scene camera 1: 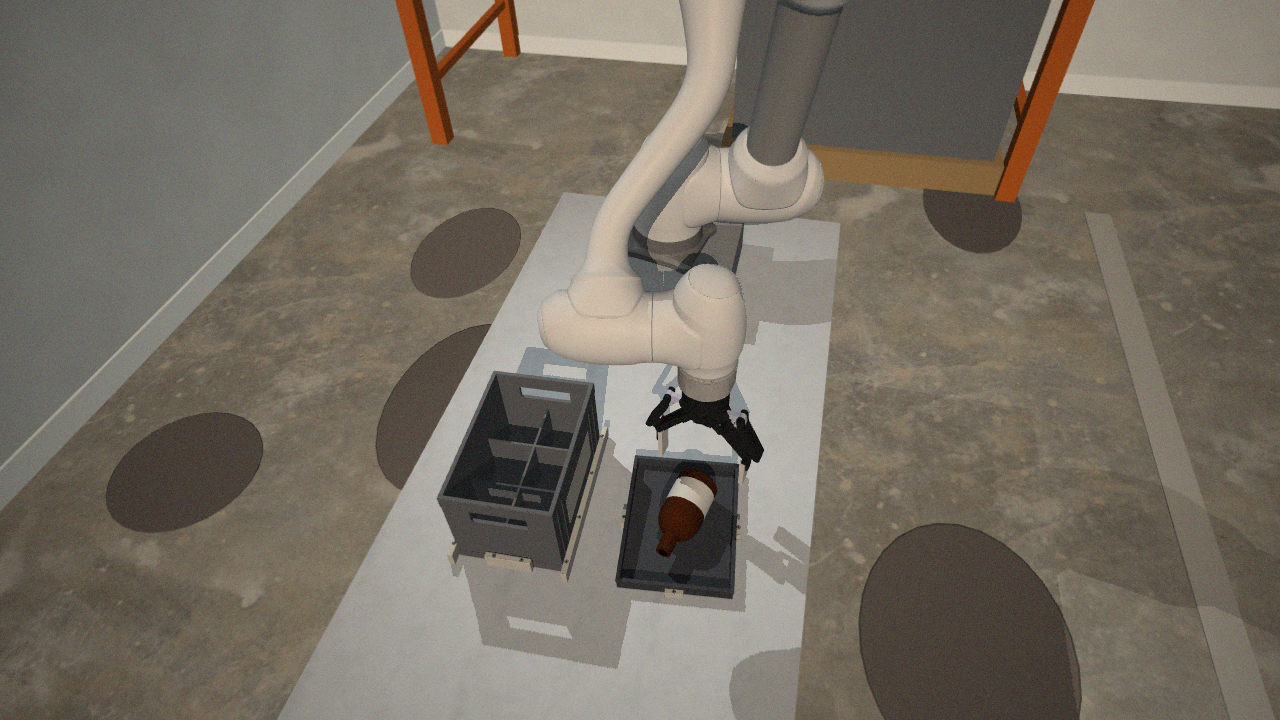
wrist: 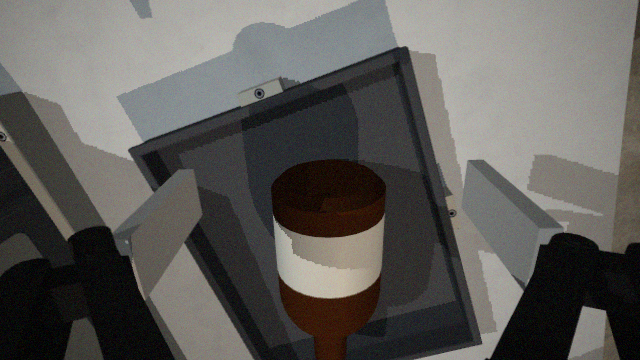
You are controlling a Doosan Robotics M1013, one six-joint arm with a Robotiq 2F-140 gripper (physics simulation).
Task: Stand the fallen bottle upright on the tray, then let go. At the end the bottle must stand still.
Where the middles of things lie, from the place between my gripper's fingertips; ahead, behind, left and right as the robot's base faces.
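There is the brown bottle [scene camera 1: 686,506], and my gripper is 8 cm short of it and 4 cm above it. Counting from my hand, I find the grey divided crate [scene camera 1: 515,485] 13 cm ahead, 27 cm to the right and 1 cm above. The dark tray [scene camera 1: 704,565], from that same hand, is 8 cm ahead and 7 cm below.
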